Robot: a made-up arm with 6 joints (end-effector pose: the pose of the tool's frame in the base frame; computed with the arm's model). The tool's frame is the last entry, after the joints.
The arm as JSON. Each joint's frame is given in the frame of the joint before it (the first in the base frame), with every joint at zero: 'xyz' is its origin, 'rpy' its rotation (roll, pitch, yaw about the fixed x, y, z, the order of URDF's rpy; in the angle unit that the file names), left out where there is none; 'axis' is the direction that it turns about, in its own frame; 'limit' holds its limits. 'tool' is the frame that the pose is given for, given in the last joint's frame.
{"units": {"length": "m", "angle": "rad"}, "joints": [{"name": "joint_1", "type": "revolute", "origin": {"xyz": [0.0, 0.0, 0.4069], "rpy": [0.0, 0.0, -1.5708]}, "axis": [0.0, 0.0, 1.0], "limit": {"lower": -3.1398, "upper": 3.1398}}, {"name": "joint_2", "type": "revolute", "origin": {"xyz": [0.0, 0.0, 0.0], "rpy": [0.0, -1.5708, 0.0]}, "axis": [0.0, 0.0, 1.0], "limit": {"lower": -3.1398, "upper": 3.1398}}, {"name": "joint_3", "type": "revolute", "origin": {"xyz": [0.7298, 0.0, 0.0], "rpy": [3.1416, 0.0, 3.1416]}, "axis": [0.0, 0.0, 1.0], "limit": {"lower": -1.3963, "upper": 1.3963}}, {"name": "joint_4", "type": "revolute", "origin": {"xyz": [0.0, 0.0, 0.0], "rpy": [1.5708, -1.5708, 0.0]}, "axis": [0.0, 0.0, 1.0], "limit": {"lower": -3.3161, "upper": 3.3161}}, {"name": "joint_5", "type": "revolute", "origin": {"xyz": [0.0, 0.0, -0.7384], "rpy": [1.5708, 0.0, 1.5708]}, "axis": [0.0, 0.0, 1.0], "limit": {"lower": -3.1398, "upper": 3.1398}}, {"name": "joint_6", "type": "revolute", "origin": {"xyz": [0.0, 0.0, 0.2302], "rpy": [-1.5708, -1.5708, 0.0]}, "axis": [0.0, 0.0, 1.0], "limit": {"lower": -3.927, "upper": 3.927}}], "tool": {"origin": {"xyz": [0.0, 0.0, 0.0], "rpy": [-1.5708, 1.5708, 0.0]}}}
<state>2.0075 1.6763 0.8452 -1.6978 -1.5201 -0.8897</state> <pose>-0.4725 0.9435 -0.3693 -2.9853 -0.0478 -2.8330</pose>
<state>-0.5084 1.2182 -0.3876 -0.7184 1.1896 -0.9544</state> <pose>0.3591 -0.3985 -0.0737 0.9293 0.4074 -1.2364</pose>
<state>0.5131 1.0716 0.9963 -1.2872 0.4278 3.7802</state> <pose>1.2169 0.6117 0.4803 -2.4988 -0.0473 0.1029</pose>
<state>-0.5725 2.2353 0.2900 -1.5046 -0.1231 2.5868</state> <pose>0.0679 -0.0619 -0.6463 1.7634 1.1698 2.2498</pose>
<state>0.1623 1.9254 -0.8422 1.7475 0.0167 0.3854</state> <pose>0.0722 0.0528 -0.3272 1.0023 0.3710 -2.9969</pose>
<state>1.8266 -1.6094 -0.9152 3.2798 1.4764 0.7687</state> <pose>-0.1848 -0.1945 0.8268 2.2246 0.7720 1.6340</pose>
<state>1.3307 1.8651 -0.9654 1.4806 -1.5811 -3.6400</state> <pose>0.0358 0.0588 -0.2491 -0.7610 -0.0890 -0.2579</pose>
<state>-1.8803 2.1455 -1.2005 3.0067 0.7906 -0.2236</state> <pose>0.2528 0.0417 0.1298 0.4635 -0.9835 1.0879</pose>
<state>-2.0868 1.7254 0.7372 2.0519 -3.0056 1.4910</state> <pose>-0.5477 -1.1813 -0.2098 -2.7840 -1.0389 1.2940</pose>
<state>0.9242 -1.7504 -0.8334 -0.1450 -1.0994 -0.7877</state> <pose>0.0357 -0.3308 0.8424 0.8771 0.1766 1.0553</pose>
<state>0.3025 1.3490 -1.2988 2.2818 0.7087 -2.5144</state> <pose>0.0931 0.1864 0.0639 -3.0383 -0.0142 2.9283</pose>
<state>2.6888 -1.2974 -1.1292 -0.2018 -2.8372 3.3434</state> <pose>0.0690 0.2172 0.6821 -0.4248 0.4659 -0.5201</pose>
